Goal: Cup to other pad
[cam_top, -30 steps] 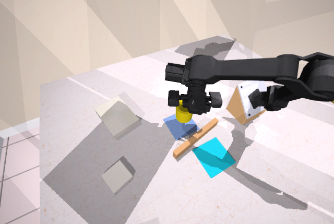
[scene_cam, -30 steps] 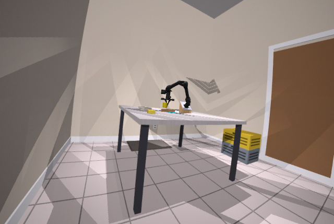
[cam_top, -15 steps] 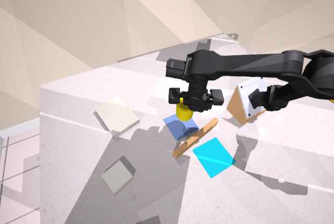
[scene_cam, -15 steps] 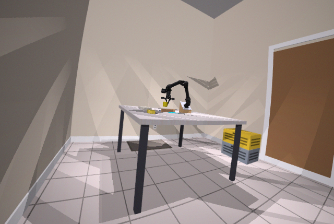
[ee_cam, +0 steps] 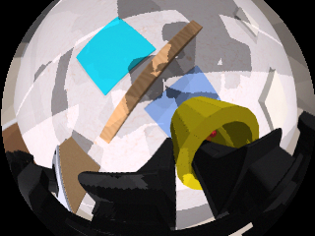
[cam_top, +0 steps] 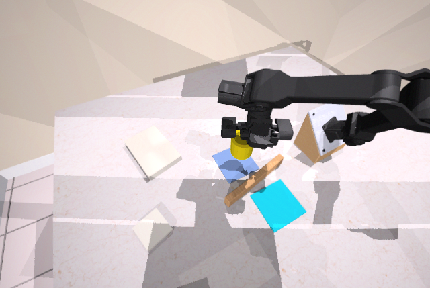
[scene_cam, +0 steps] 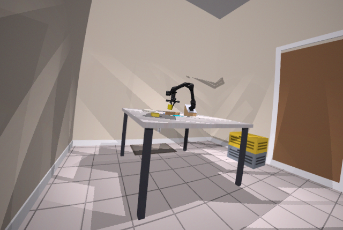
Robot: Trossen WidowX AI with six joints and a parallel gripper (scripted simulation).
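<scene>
The cyan pad is 15 cm to the left of my gripper tip, 10 cm below it and 2 cm ahead of it. From my gripper tip the other things lie so: yellow cup: 2 cm to the right, 2 cm ahead; then wooden bar: 9 cm below, 6 cm to the left, 3 cm ahead.
</scene>
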